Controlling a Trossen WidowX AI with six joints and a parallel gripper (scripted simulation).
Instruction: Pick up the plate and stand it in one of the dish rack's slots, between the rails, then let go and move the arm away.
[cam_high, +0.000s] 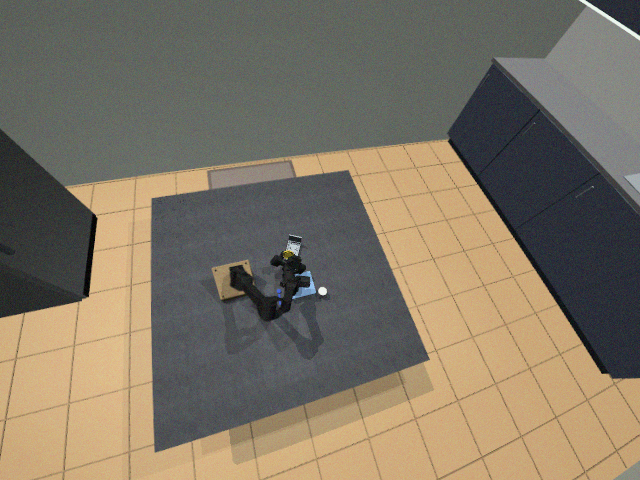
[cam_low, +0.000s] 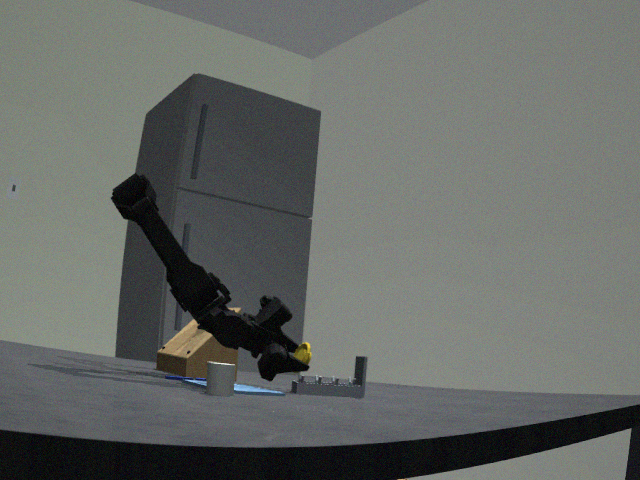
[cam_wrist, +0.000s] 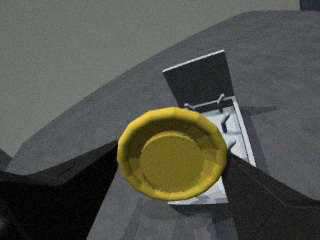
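The grey dish rack lies 3 cm ahead of my gripper tip, 3 cm to the left of it and 4 cm below it. Round my gripper tip: blue spoon: 9 cm behind, 20 cm to the right, 6 cm below; then yellow plate: 1 cm to the right; then white cup: 13 cm ahead, 25 cm to the right, 4 cm below.
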